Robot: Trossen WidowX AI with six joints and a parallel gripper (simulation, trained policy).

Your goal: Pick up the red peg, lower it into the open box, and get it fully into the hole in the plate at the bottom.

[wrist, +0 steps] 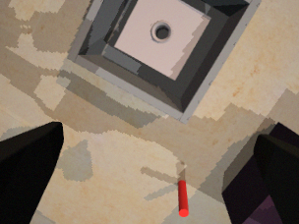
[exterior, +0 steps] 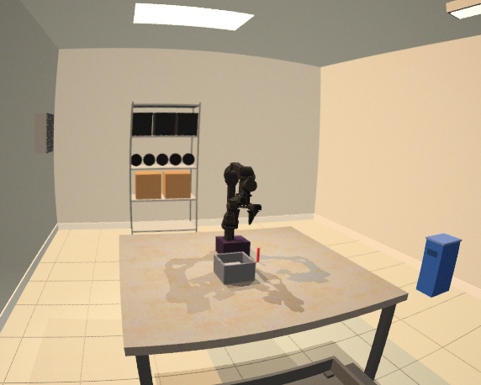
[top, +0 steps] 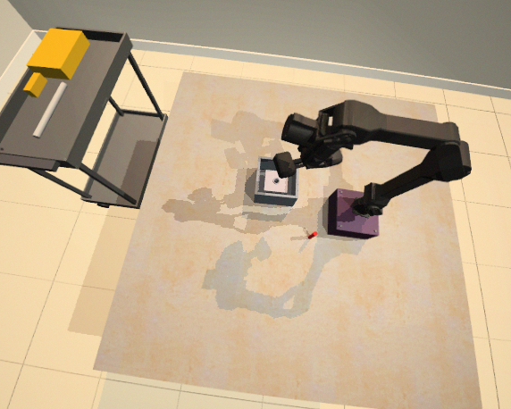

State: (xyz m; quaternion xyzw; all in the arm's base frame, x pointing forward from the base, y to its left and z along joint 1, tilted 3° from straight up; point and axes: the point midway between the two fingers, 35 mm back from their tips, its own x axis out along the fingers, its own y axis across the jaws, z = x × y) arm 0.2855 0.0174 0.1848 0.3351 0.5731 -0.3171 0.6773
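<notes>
Now: gripper tip 140 mm past the red peg, 120 mm to the right of it and 220 mm above it. The rest, counted from my gripper tip: grey box: 50 mm ahead, 40 mm to the right, 230 mm below.
</notes>
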